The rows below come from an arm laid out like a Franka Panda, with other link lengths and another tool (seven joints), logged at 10 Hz.
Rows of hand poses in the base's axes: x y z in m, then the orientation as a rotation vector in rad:
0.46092, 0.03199, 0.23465, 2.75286, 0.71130, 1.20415
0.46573, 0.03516, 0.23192, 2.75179, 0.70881, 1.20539
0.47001, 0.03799, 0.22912, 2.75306, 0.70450, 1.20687
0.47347, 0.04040, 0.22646, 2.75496, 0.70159, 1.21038
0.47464, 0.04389, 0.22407, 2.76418, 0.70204, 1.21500
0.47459, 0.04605, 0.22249, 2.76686, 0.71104, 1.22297
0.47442, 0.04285, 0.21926, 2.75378, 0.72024, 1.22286
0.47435, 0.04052, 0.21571, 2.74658, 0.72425, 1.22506
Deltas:
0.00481, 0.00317, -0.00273, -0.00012, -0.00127, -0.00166
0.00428, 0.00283, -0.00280, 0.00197, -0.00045, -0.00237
0.00346, 0.00241, -0.00266, 0.00339, -0.00106, -0.00097
0.00117, 0.00349, -0.00239, 0.00960, 0.00194, 0.00289
-0.00005, 0.00216, -0.00158, 0.00558, -0.00209, 0.00781
-0.00017, -0.00320, -0.00323, -0.01091, -0.00532, 0.00350
-0.00007, -0.00233, -0.00355, -0.00482, -0.00410, 0.00163

